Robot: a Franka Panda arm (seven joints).
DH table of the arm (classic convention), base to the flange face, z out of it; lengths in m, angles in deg. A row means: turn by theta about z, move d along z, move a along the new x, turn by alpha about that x. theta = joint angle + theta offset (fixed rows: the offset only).
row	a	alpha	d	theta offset
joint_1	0	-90	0.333	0
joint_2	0	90	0	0
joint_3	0.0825	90	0.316	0
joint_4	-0.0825	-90	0	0
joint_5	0	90	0.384	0
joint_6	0.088	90	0	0
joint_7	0	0	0.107	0
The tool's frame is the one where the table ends.
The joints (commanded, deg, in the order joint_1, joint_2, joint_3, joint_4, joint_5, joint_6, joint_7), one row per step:
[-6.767, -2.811, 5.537, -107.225, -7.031, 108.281, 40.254]
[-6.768, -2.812, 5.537, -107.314, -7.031, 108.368, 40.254]
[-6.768, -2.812, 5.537, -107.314, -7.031, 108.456, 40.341]
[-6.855, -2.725, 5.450, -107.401, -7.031, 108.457, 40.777]
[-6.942, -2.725, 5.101, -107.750, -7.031, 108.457, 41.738]
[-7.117, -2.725, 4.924, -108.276, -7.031, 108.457, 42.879]
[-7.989, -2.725, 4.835, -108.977, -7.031, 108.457, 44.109]
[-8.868, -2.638, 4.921, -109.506, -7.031, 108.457, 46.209]
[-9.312, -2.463, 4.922, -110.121, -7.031, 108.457, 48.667]
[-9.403, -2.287, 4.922, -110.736, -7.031, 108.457, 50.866]
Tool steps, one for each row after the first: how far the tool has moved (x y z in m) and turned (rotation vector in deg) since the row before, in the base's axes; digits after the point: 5 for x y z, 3 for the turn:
[-0.00003, 0.00001, -0.00060, 0.003, 0.002, 0.009]
[0.00015, 0.00002, 0.00014, 0.007, -0.098, -0.075]
[0.00006, -0.00173, -0.00157, 0.045, 0.119, -0.606]
[-0.00092, -0.00426, -0.00295, 0.085, 0.229, -1.389]
[-0.00130, -0.00340, -0.00446, 0.087, 0.385, -1.485]
[-0.00214, -0.00921, -0.00593, 0.087, 0.549, -2.183]
[-0.00154, -0.00757, -0.00530, 0.099, 0.358, -2.879]
[-0.00133, -0.00423, -0.00684, 0.107, 0.488, -2.885]
[-0.00113, -0.00085, -0.00683, 0.076, 0.523, -2.276]

